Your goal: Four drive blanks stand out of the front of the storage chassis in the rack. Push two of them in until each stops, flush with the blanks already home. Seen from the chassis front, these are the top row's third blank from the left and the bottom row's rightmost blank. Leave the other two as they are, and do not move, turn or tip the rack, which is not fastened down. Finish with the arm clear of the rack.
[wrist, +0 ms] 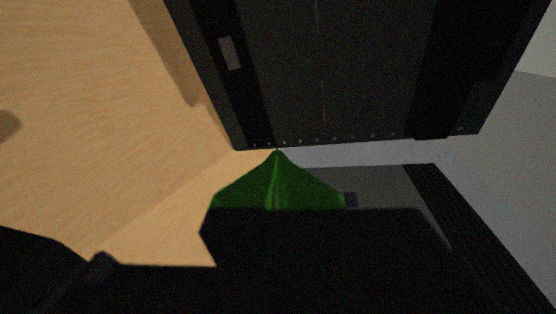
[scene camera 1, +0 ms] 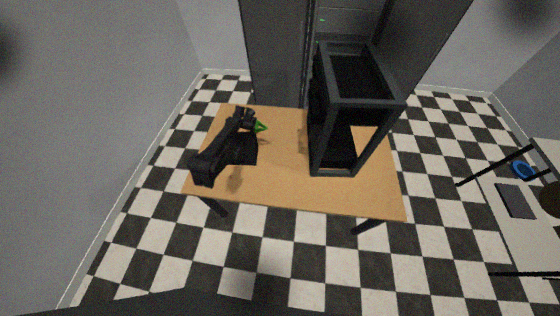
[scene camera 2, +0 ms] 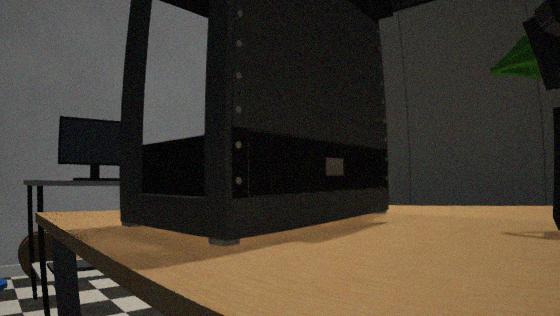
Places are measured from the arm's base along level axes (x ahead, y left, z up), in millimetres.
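Where they show: gripper, between the fingertips: (wrist: 277,157) (scene camera 1: 267,128) (scene camera 2: 491,72); arm's base, origin of its link: (scene camera 1: 237,150).
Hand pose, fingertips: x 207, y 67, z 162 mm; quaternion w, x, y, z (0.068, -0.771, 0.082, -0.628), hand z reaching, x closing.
Observation:
Things, the pixels of their top centre, and the offset from my fingertips. "spot": a spot on its surface instead. Level surfaces: height alone.
- pale label, a spot on its surface: (scene camera 2: 334,166) (wrist: 229,53) spot: dx +269, dy +74, dz -141 mm
- very dark section, a spot on its surface: (wrist: 440,65) spot: dx +224, dy -6, dz +218 mm
- wooden table, height of its surface: dz -244 mm
The black rack (scene camera 1: 370,103) (scene camera 2: 218,125) (wrist: 205,60) stands upright on the table. Its front faces the arm, with grey panels (scene camera 2: 300,75) (wrist: 350,60) above a black unit (scene camera 2: 290,172) that bears a pale label (scene camera 2: 334,166) (wrist: 229,52). A very dark section (wrist: 440,65) at the right of the front in the wrist view may be the storage chassis. Its drive blanks cannot be told apart in the dark, nor how far any stands out. My gripper (scene camera 1: 265,128) (scene camera 2: 494,71) (wrist: 277,157), with green fingers, is shut and empty. It hangs above the table, apart from the rack front.
The wooden table (scene camera 1: 280,192) (scene camera 2: 425,270) (wrist: 75,150) carries the arm base (scene camera 1: 245,150) and rack. Tall dark cabinets (scene camera 1: 277,55) (scene camera 2: 465,140) stand behind. A side desk (scene camera 1: 510,235) stands at the right in scene camera 1, and a monitor (scene camera 2: 90,140) shows in scene camera 2.

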